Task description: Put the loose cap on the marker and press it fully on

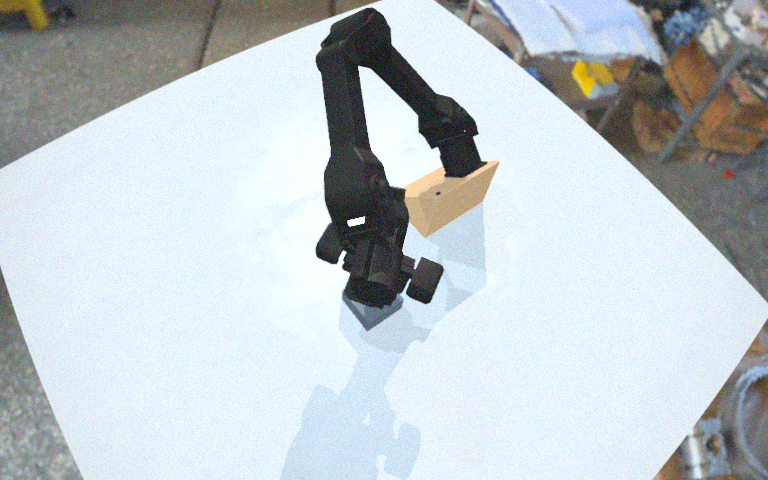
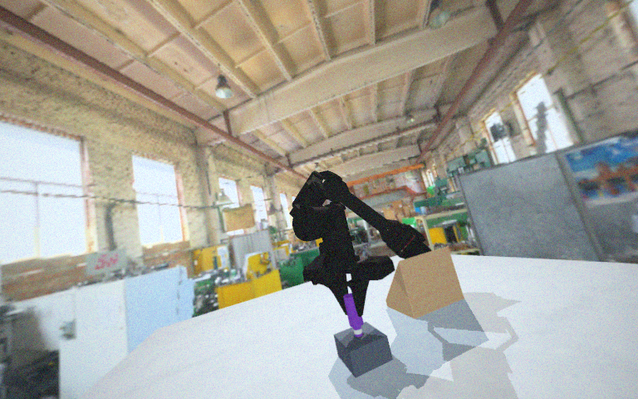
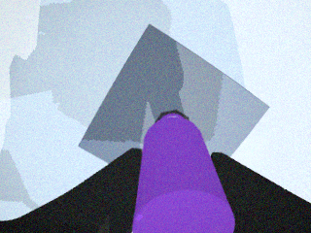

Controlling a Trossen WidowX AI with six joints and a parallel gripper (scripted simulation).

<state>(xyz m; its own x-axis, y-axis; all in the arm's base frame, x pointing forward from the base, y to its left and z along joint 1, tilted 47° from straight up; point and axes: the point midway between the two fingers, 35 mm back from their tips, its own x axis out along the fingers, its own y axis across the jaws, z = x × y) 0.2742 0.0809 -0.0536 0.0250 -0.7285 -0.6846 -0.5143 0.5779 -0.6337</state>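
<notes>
Right now my gripper tip is 1 cm below the purple cap. The rest, counted from my gripper tip: grey holder block (6 cm below).
</notes>
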